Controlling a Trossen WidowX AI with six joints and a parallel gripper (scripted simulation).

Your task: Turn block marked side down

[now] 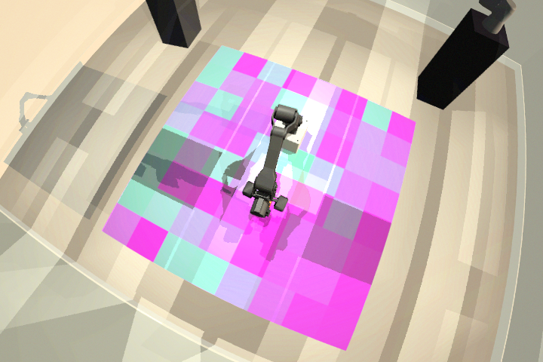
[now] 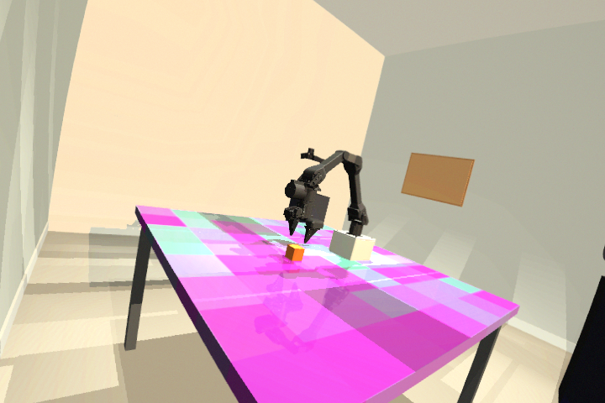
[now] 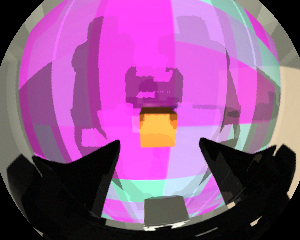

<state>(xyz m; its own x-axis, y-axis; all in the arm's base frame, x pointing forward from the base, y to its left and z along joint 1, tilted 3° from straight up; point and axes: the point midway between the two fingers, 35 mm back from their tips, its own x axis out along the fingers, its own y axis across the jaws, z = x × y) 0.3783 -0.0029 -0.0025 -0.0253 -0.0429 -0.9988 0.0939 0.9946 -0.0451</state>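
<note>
The block lies 5 cm below my gripper tip and 1 cm behind it.
</note>
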